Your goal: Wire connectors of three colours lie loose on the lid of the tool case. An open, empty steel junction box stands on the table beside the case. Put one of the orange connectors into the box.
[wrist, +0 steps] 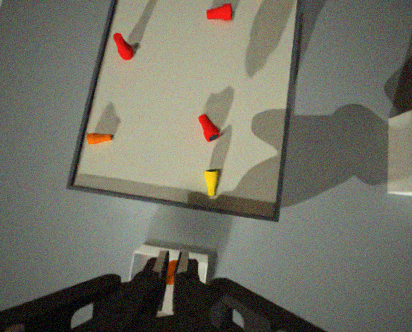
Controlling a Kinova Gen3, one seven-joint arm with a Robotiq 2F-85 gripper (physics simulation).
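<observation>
My gripper is shut on an orange connector, at the bottom of the wrist view. The pale, open junction box shows behind and around the fingertips, with the held connector in front of its opening; the fingers hide much of the box. How high the connector is above the box floor I cannot tell. Another orange connector lies near the left edge of the case lid. A yellow connector lies near the lid's near edge.
Red connectors lie on the lid. The lid's dark rim runs just beyond the box, with a strip of grey table between them. A pale block-like object is partly in view at the right edge. Shadows cross the lid and table.
</observation>
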